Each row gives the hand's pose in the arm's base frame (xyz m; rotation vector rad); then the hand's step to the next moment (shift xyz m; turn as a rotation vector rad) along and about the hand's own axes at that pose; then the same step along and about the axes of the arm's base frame.
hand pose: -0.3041 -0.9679 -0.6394 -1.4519 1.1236 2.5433
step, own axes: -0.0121 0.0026 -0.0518 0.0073 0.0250 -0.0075
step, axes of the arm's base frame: 0.0448 -0.0282 -0.0057 -0.0069 -0.0253 0.0066
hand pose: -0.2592 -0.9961 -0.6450 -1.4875 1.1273 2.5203
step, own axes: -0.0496 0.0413 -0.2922 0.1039 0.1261 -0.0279
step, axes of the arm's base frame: 0.2352 -0.1835 -0.0236 -0.0795 -0.1447 -0.0150
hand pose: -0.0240 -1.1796 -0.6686 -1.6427 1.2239 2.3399
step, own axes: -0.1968 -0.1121 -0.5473 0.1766 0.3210 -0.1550
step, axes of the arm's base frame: 0.5643 -0.1788 0.0219 -0.0978 -0.3850 0.0216
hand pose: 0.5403 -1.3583 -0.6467 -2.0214 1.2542 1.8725
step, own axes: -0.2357 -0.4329 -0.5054 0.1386 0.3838 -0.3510
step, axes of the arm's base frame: 0.6861 0.0987 0.1336 0.0192 -0.5226 0.1272
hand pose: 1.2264 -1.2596 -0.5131 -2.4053 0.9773 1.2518
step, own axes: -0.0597 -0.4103 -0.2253 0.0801 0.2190 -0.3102
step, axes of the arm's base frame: 0.3909 0.2169 0.1509 0.0802 -0.3540 0.1373
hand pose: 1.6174 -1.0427 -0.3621 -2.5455 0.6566 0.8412
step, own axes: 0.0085 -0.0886 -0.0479 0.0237 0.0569 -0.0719
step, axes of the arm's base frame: 0.0753 0.0468 0.0486 0.0189 -0.0887 0.0273
